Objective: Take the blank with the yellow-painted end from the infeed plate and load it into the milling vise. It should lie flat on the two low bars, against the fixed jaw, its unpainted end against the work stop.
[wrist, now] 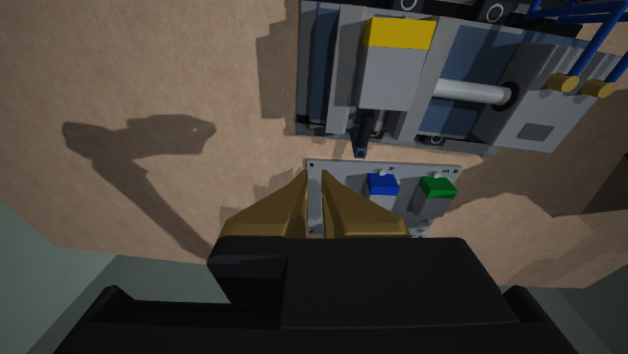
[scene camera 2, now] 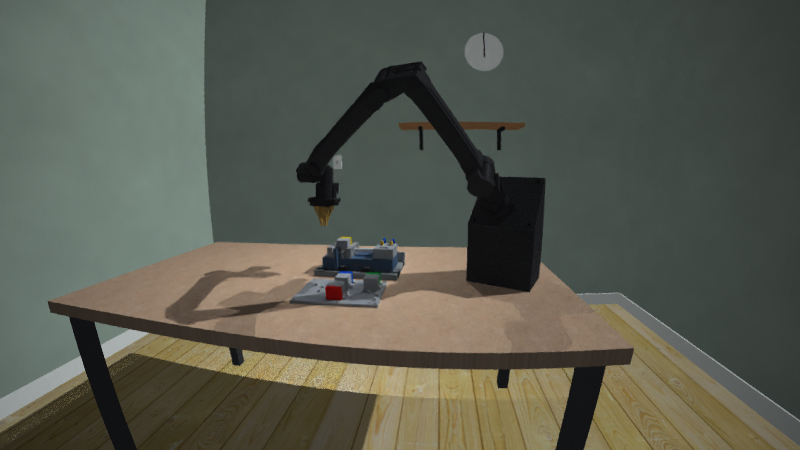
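Note:
The blank with the yellow-painted end is in the milling vise, between the fixed jaw on the left and the moving jaw in the wrist view. Its top stands above the jaws. Its yellow end points away from the infeed plate; its unpainted end is beside the work stop. Contact there is unclear, and the two low bars under it are mostly hidden. My gripper is shut and empty, well above the table and clear of the blank.
The infeed plate carries a blue-ended blank, a green-ended blank and a red-ended blank. Blue pipes with brass fittings rise from the vise's right end. A black pedestal supports the arm.

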